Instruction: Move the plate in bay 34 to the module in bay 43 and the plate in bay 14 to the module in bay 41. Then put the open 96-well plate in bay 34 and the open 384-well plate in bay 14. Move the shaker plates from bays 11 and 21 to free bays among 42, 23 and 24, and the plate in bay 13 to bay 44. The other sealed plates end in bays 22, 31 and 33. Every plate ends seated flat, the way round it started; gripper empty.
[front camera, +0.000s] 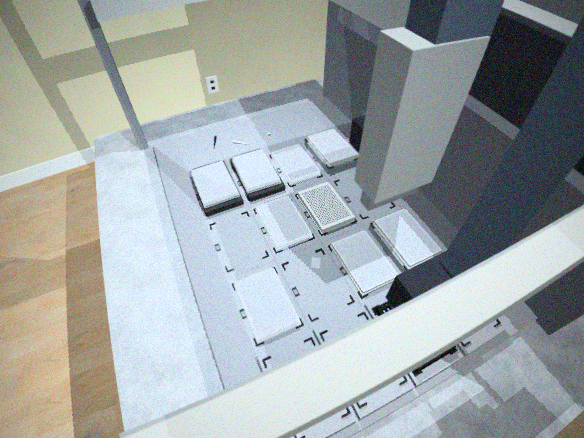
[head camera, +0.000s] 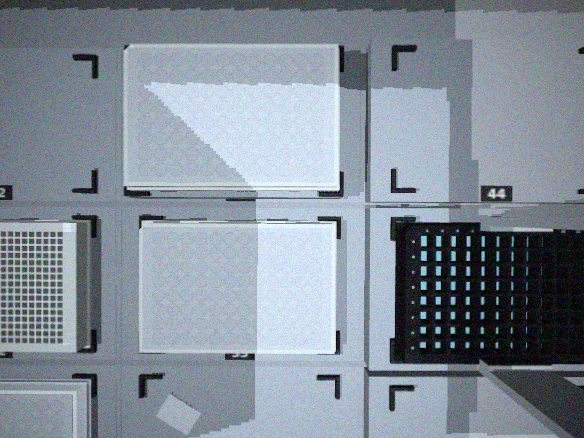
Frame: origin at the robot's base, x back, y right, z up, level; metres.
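Seen in the pictures: gripper, fingertip midpoint: (head camera: 510, 294); robot's base, origin of the base link: (front camera: 193, 180).
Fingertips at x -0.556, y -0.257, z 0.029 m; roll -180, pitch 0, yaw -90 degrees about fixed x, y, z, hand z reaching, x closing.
Offsets run from my fingertips to a thing's top centre. "*": to the spot under its first point.
The black open 96-well plate @(dx +0.000, dy +0.000, dz +0.000 m) (front camera: 384, 308) (head camera: 450, 295) lies level within bay 34's corner marks; its right part is cut off in the head view. My gripper (head camera: 517, 295) is low over it and looks shut on its long sides, with no gap visible; the rail hides the jaws in the front view. The open 384-well plate @(dx +0.328, dy +0.000, dz -0.014 m) (front camera: 327, 207) (head camera: 32, 287) is in bay 32. Sealed plates: bay 43 @(* dx +0.160, dy -0.100, dz +0.004 m) (front camera: 407, 237) (head camera: 232, 115), bay 33 @(* dx +0.156, dy +0.002, dz -0.014 m) (front camera: 365, 262) (head camera: 237, 287), bay 22 @(* dx +0.318, dy +0.105, dz -0.015 m) (front camera: 285, 222) (head camera: 35, 417), bay 13 @(* dx +0.152, dy +0.209, dz -0.015 m) (front camera: 270, 305), bay 31 @(* dx +0.479, dy +0.000, dz -0.014 m) (front camera: 297, 164), bay 41 @(* dx +0.485, dy -0.105, dz +0.004 m) (front camera: 332, 146). Shaker plates sit in bays 11 @(dx +0.492, dy +0.215, dz +0.008 m) (front camera: 215, 184) and 21 @(dx +0.491, dy +0.109, dz +0.008 m) (front camera: 257, 170).
The white front rail (front camera: 350, 340) crosses the view and hides part of column 4. The pale box of the parked pipetting stage (front camera: 420, 115) hangs over the right side. A dark pen-like item @(dx +0.681, dy +0.165, dz -0.021 m) (front camera: 215, 141) and a white stick @(dx +0.645, dy +0.098, dz -0.021 m) (front camera: 240, 142) lie at the back.
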